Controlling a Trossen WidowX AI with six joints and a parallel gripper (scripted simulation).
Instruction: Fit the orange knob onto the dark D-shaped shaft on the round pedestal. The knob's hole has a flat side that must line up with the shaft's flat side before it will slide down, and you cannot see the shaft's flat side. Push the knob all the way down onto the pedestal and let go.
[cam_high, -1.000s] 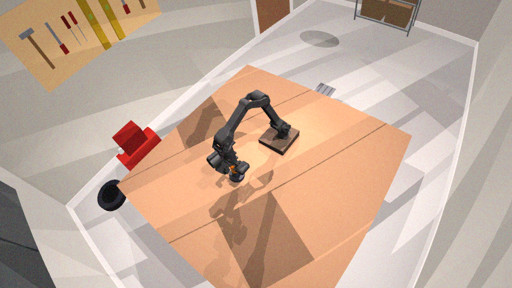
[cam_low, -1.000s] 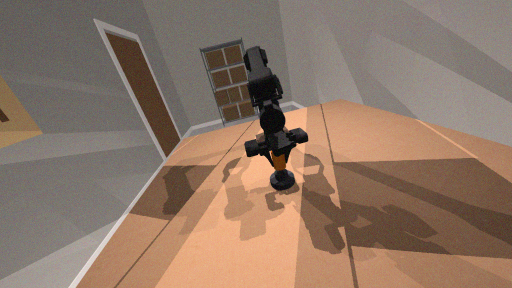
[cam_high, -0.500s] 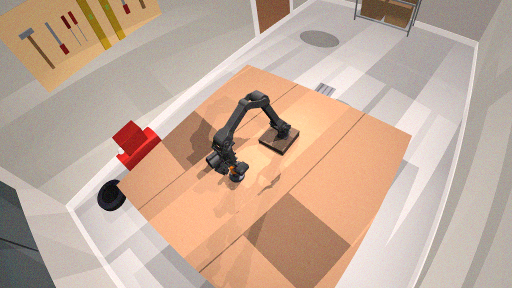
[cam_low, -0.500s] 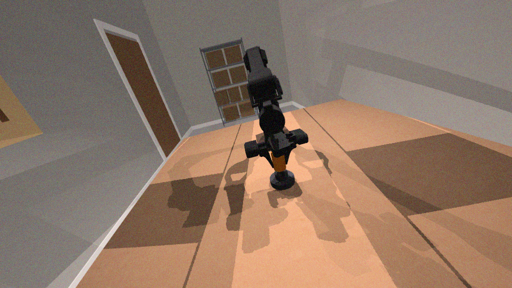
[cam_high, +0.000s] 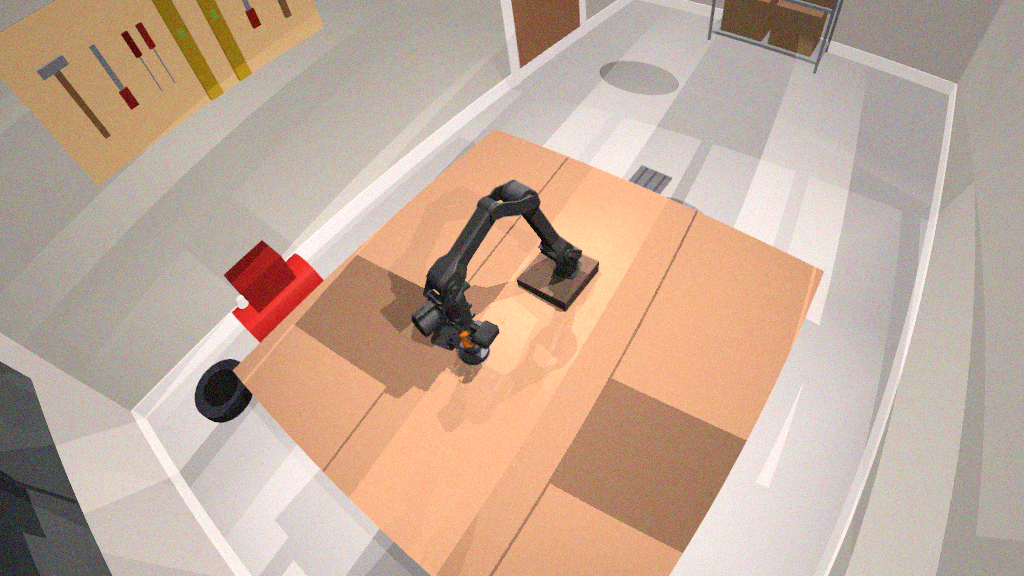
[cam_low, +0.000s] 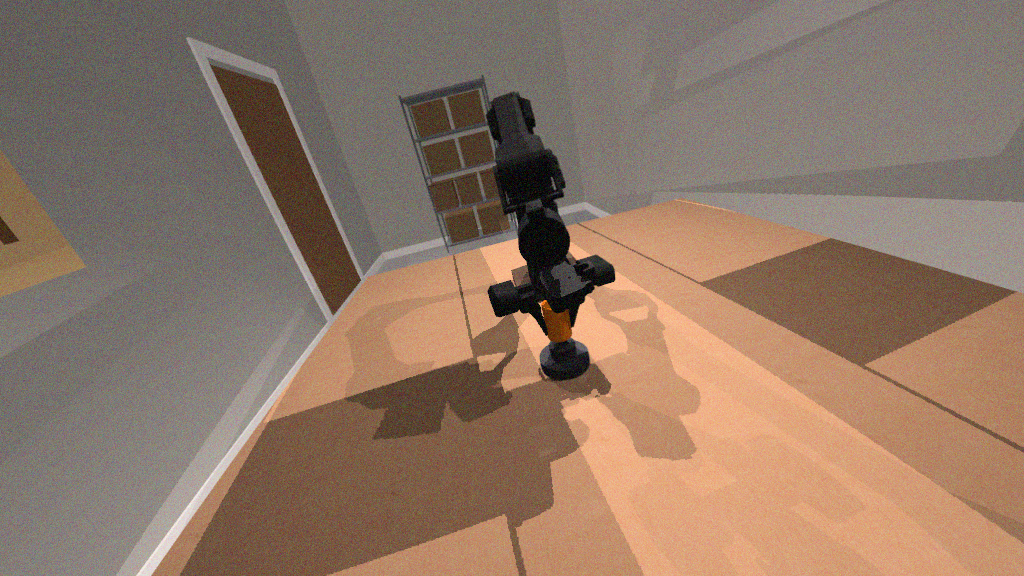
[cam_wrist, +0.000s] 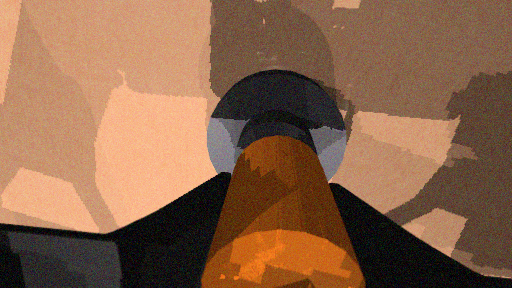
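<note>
Right now the orange knob is 2 cm above my gripper tip. Also, from my gripper tip: dark round pedestal (4 cm below).
</note>
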